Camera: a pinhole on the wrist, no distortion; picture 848 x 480 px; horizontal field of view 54.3 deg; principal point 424.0 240.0 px. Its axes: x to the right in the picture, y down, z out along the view. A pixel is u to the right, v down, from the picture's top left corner.
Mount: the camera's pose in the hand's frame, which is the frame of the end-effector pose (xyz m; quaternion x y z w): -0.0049 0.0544 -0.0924 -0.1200 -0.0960 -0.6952 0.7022
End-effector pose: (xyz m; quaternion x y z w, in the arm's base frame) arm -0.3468 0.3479 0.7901 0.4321 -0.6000 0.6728 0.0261
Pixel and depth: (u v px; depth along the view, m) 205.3 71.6 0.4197
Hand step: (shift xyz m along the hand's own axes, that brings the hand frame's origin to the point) -0.0786 0.2866 0.2770
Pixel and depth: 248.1 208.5 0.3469
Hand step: -0.0081 0.2295 0.2163
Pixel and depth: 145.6 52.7 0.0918
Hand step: -0.0232 0.1115 -0.0135
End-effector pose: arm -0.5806 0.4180 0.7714 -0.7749 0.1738 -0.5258 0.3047
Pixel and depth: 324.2 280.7 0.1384
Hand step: 0.0061 0.1122 0.0342
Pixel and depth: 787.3 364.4 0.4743
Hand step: 0.0847 -0.0007 0.4199
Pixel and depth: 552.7 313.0 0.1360
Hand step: 0.0118 0.0753 0.0431
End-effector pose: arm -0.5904 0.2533 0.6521 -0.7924 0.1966 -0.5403 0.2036
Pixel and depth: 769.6 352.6 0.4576
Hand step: 0.0749 0.0105 0.3991
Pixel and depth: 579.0 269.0 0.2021
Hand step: 0.0092 0.0793 0.1113
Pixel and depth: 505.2 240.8 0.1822
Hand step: 0.0014 0.0924 0.0866
